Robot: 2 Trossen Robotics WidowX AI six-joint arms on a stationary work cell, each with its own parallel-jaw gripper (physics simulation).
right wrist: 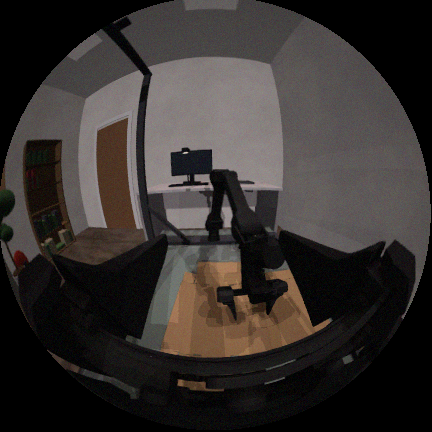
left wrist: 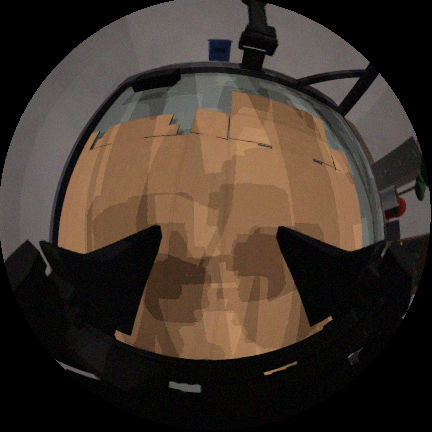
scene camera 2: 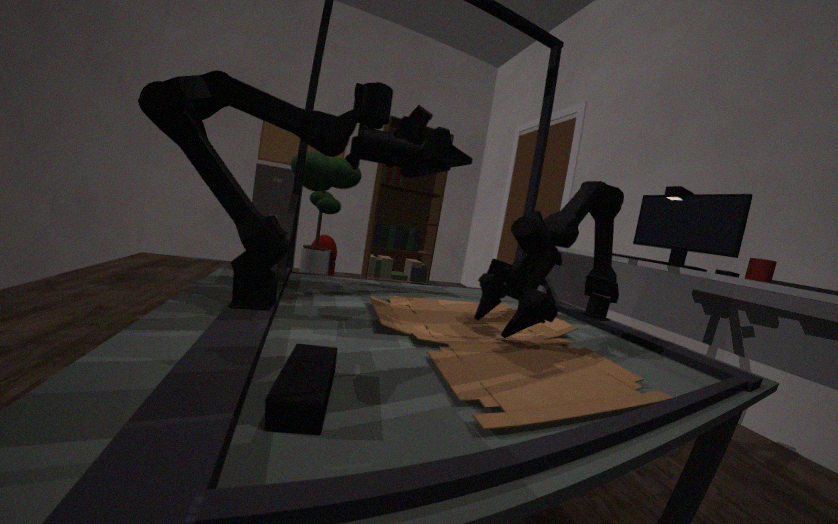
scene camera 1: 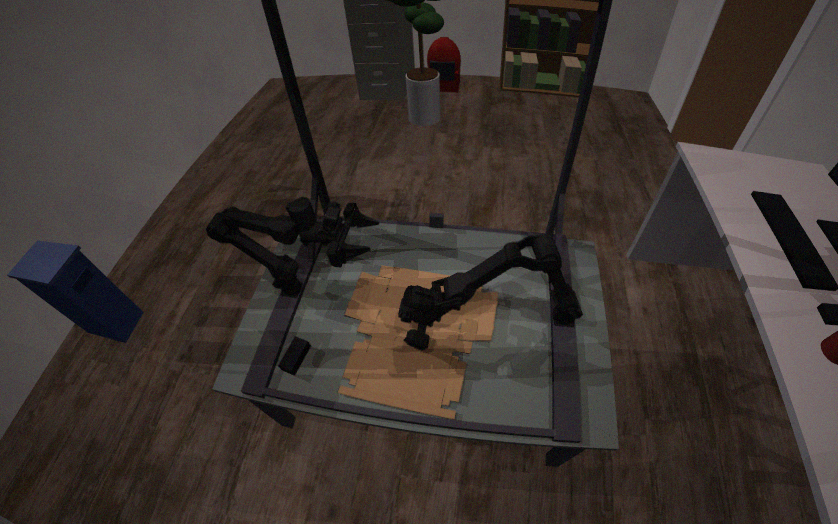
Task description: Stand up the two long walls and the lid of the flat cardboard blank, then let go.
Note:
My left gripper is open, holding nothing. My right gripper is open, holding nothing. On the table rests a black block.
My left gripper shows as well in the right wrist view, in the left wrist view and in scene camera 1. My right gripper also shows in the right wrist view and in scene camera 1.

